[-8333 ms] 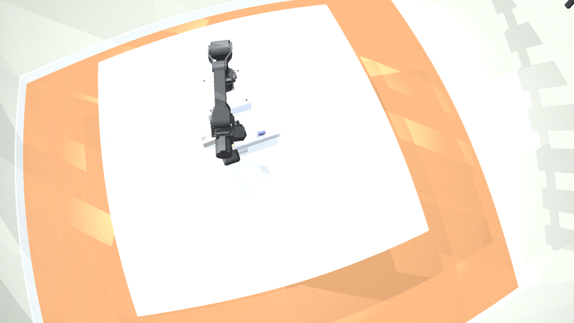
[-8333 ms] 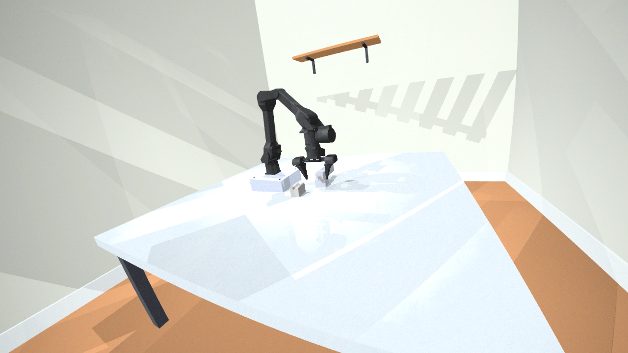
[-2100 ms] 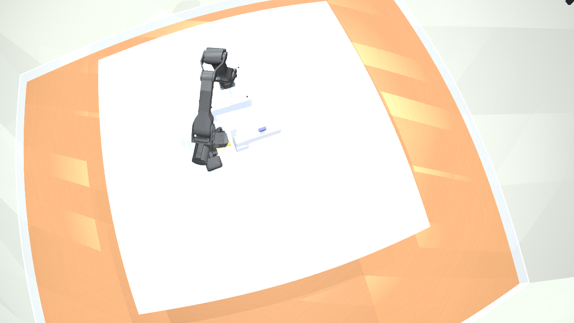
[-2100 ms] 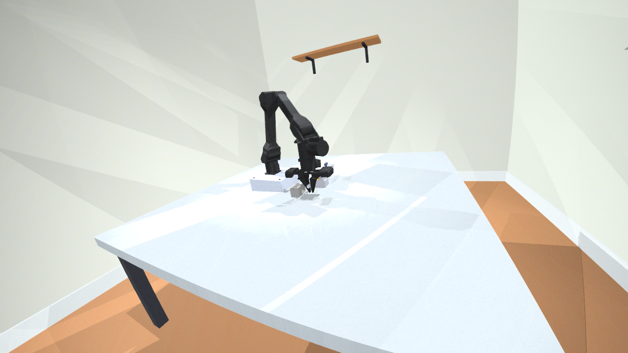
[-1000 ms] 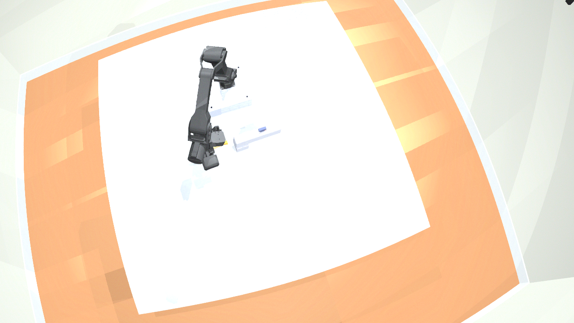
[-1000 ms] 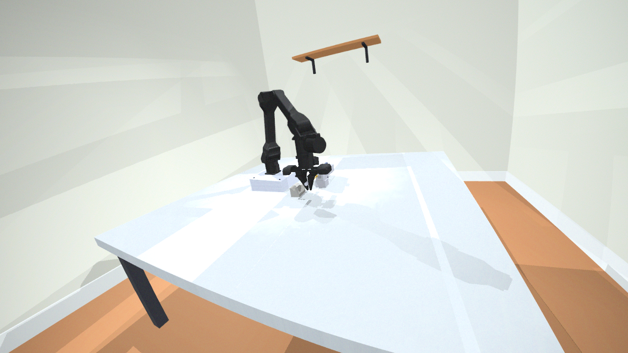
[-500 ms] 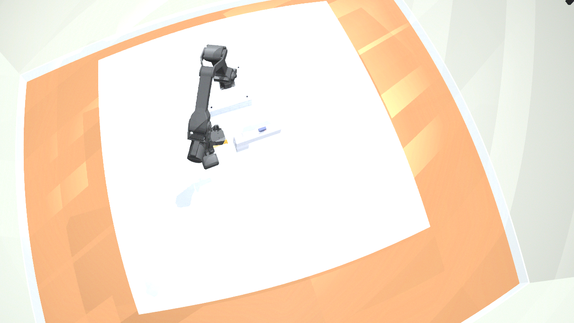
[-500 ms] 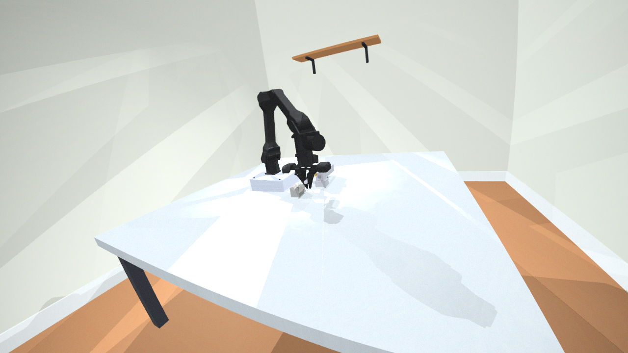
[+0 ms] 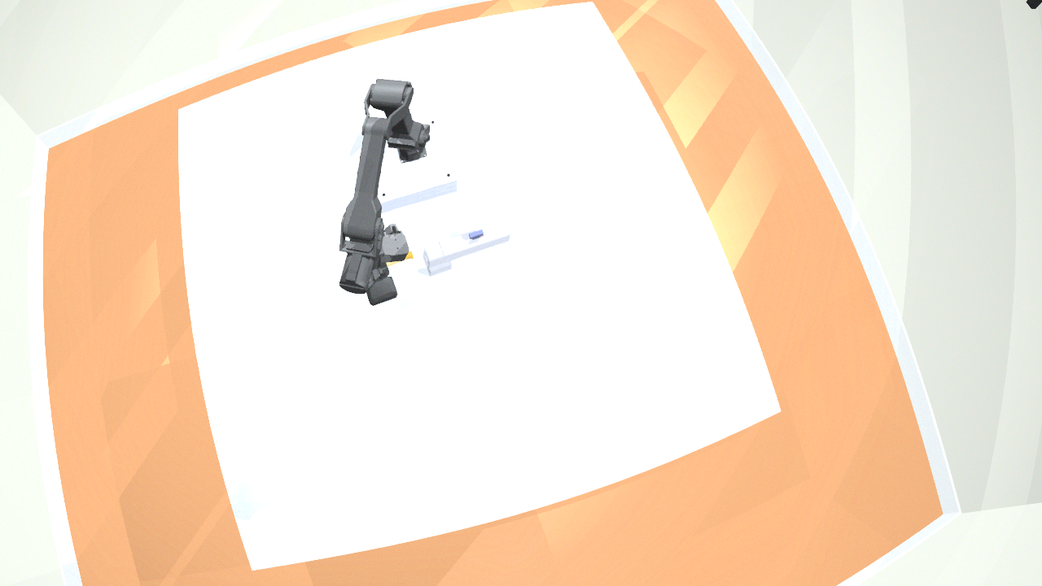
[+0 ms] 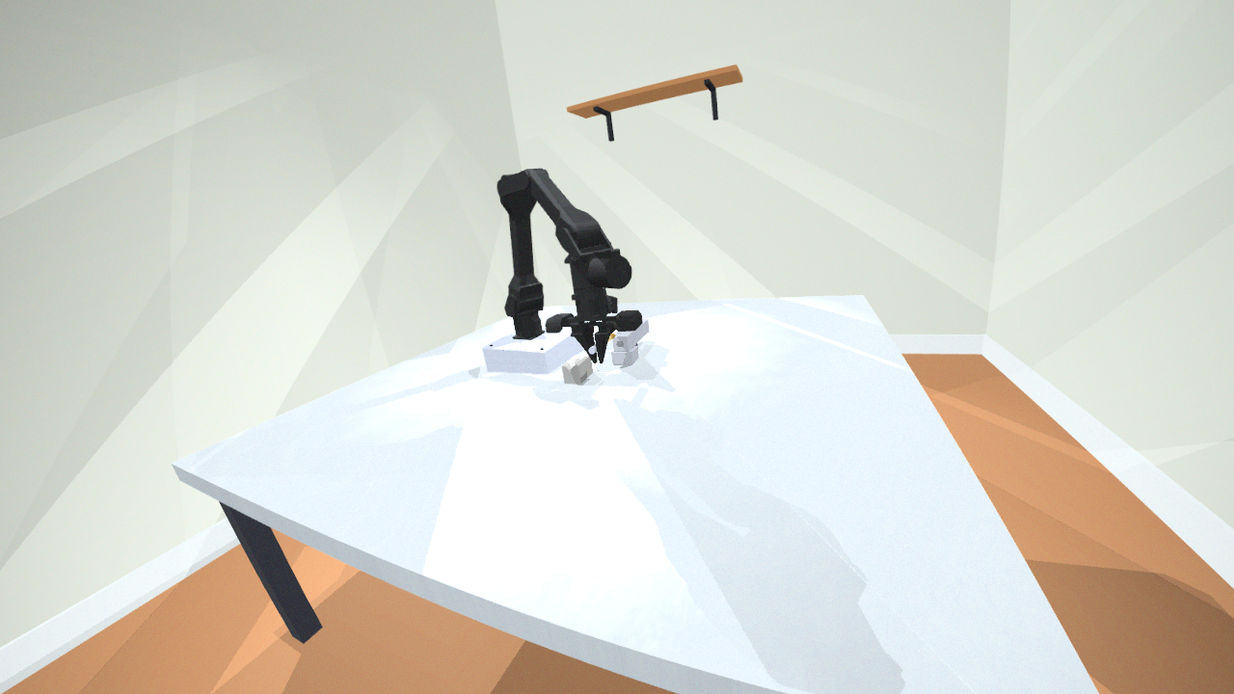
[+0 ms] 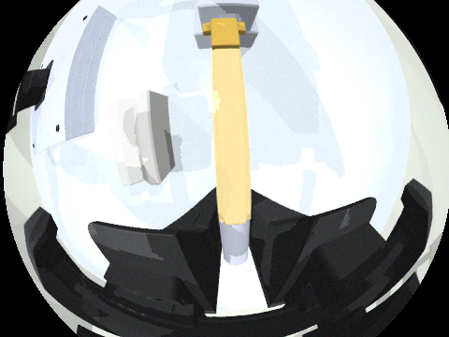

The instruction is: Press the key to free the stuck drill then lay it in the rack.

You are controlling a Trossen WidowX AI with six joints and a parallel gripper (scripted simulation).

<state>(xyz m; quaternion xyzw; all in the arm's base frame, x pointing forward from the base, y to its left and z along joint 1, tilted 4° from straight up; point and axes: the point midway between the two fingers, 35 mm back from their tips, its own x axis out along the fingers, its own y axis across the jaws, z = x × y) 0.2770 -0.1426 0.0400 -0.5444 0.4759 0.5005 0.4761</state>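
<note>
Right now the yellow drill is 4 cm to the left of my gripper tip and 3 cm above it. From my gripper tip the other things lie so: blue key: 23 cm to the left, 2 cm behind; grey rack: 7 cm behind, 3 cm to the left, 3 cm below; pale holder block: 20 cm to the left, 1 cm below, 1 cm behind.
</note>
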